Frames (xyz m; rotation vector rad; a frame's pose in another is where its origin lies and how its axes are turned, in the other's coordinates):
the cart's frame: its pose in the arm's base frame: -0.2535 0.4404 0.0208 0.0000 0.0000 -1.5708
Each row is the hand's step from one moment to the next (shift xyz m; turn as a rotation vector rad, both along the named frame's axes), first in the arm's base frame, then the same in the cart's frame.
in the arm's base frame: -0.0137 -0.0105 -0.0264 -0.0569 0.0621 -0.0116
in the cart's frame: 0.0105 -0.0137 -0.0264 -0.0621 -0.0569 -0.0116
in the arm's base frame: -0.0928 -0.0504 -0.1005 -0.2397 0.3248 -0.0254
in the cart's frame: 0.0504 -0.0928 -0.1005 -0.3248 -0.2397 -0.0254
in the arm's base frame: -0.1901 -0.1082 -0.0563 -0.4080 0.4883 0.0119
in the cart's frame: 0.1082 -0.1901 -0.0563 -0.4883 -0.4080 0.0119
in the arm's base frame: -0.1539 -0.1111 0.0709 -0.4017 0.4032 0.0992
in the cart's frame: 0.1111 -0.1539 0.0709 -0.4032 -0.4017 0.0992
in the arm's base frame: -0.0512 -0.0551 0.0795 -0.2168 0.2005 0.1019
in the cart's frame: 0.0551 -0.0512 0.0795 -0.2005 -0.2168 0.1019
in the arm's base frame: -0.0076 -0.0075 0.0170 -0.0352 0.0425 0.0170
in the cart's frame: 0.0075 -0.0076 0.0170 -0.0425 -0.0352 0.0170
